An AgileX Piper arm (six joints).
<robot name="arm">
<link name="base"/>
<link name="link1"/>
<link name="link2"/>
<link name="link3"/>
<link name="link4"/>
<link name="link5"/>
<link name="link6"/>
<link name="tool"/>
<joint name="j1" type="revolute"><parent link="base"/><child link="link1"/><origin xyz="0 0 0.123"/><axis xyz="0 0 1"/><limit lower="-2.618" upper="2.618"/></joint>
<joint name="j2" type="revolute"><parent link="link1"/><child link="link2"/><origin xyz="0 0 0" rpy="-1.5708 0 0"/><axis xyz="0 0 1"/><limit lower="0" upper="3.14"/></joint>
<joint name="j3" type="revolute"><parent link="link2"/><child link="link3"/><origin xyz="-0.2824 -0.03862 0"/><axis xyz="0 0 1"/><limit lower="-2.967" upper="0"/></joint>
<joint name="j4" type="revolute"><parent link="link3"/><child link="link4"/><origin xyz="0.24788 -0.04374 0" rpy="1.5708 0 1.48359"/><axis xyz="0 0 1"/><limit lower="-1.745" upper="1.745"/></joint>
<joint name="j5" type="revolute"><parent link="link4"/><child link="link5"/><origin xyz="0 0 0" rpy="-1.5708 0 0"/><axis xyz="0 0 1"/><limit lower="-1.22" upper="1.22"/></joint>
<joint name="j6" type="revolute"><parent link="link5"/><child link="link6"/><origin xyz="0 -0.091 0" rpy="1.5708 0 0"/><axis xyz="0 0 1"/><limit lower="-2.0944" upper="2.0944"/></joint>
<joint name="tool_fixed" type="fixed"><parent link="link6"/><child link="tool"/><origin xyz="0 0 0"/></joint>
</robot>
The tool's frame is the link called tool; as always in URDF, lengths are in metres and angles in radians.
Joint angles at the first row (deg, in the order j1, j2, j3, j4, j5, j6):
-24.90 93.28 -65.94 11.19 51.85 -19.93
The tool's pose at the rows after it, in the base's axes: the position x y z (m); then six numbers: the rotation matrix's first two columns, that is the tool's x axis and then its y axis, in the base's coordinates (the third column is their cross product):
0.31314 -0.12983 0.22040 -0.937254 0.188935 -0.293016 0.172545 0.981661 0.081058
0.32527 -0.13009 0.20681 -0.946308 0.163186 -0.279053 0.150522 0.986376 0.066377
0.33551 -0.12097 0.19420 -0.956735 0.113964 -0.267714 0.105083 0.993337 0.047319
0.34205 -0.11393 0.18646 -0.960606 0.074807 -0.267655 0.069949 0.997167 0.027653
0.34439 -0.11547 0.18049 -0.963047 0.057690 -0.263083 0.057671 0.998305 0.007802
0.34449 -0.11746 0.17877 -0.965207 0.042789 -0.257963 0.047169 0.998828 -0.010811
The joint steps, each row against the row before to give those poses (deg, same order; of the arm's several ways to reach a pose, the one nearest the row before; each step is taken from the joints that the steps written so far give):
0.07 5.12 -1.59 0.26 -2.66 -0.60
1.03 3.30 -1.32 -0.99 -1.38 -0.11
2.28 2.29 -0.25 -1.24 -1.68 -0.05
1.67 1.31 0.00 -1.13 -1.61 0.00
0.14 1.02 -0.06 -1.29 -1.03 0.00
-0.06 0.29 -0.03 -1.29 -0.27 0.00

